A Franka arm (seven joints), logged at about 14 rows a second.
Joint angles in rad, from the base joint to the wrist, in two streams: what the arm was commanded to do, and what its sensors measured. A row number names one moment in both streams.
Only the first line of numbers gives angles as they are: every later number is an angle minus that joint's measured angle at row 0.
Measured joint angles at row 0:
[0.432 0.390 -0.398 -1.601 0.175 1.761 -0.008]
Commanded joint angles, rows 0 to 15:
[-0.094 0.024 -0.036 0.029 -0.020 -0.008 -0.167]
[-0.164 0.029 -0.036 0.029 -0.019 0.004 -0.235]
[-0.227 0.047 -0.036 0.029 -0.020 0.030 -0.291]
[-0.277 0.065 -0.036 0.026 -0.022 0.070 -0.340]
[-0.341 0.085 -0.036 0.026 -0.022 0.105 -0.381]
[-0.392 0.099 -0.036 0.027 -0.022 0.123 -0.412]
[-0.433 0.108 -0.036 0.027 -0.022 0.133 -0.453]
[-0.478 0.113 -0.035 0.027 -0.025 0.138 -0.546]
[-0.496 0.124 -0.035 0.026 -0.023 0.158 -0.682]
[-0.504 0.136 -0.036 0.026 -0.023 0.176 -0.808]
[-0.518 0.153 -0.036 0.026 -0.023 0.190 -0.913]
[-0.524 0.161 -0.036 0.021 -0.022 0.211 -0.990]
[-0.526 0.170 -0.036 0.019 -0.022 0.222 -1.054]
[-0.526 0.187 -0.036 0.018 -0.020 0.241 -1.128]
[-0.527 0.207 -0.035 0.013 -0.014 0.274 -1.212]
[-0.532 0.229 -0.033 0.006 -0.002 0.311 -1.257]
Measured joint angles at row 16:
[-0.515 0.192 -0.045 0.010 -0.019 0.255 -1.132]
